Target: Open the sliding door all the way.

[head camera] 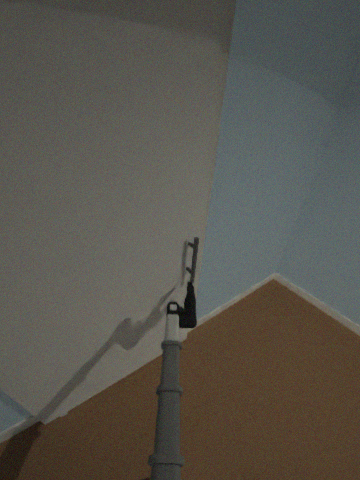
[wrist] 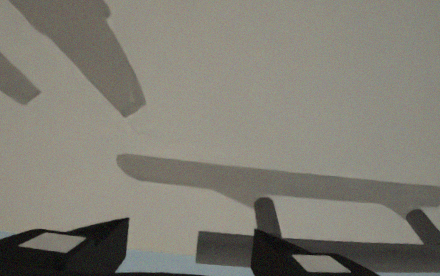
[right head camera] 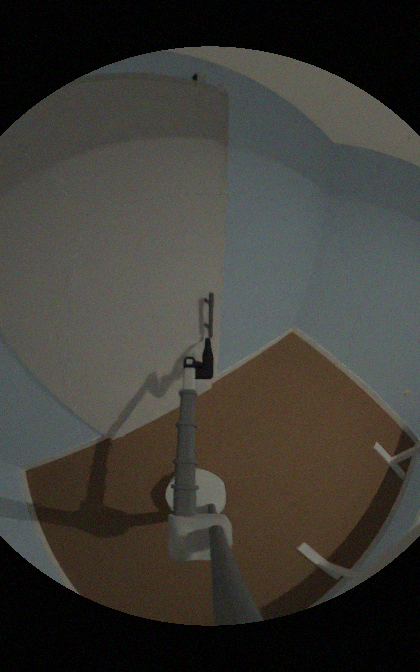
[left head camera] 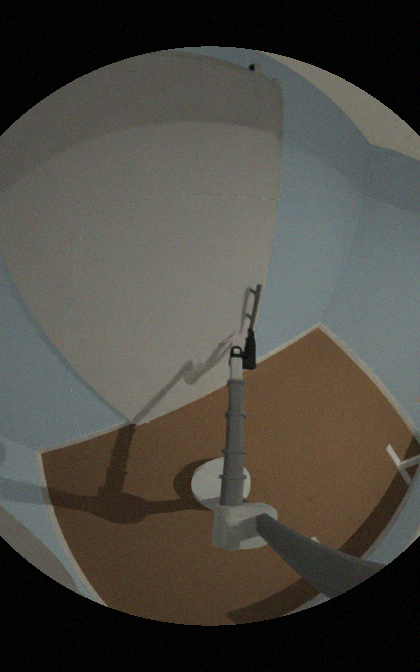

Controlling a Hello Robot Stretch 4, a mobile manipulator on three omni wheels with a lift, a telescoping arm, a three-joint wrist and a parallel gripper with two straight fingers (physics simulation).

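Places are measured from the robot's base along level axes (x ahead, y left, z up), in centimetres.
Pixels of known places: gripper, fingertip midpoint: (head camera: 189, 287) (wrist: 190, 243).
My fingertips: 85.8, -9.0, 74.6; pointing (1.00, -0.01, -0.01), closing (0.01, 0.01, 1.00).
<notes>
Behind a point stands the place of what it marks, as x, y, z.
The sliding door (head camera: 110, 175) {74.0, 23.7, 138.7} (left head camera: 175, 250) (right head camera: 140, 240) (wrist: 300, 100) {88.7, 1.9, 82.0} is a large, flat, beige-grey panel. Its dark bar handle (head camera: 195, 257) {89.1, -11.0, 94.1} (left head camera: 256, 307) (right head camera: 211, 315) (wrist: 225, 248) {89.1, -10.2, 77.3} stands off the panel on two posts, close to the door's right edge in the head views. My gripper (head camera: 190, 285) {85.8, -9.0, 74.6} (left head camera: 251, 331) (right head camera: 207, 340) (wrist: 190, 243) {85.8, -9.0, 74.6} is open and lies at the handle's lower end in the head views. In the wrist view the handle's near end shows between the two fingers, and one finger overlaps the bar. Whether a finger touches the bar cannot be told.
A light blue wall (head camera: 265, 175) {136.6, -59.1, 130.7} (left head camera: 320, 225) (right head camera: 280, 225) lies right of the door. The brown floor (head camera: 270, 390) {61.3, -73.3, -2.8} (left head camera: 320, 425) (right head camera: 280, 425) has pale skirting along its walls. White legs (left head camera: 395, 455) (right head camera: 384, 452) stand at the right. Arm and handle shadows fall on the door.
</notes>
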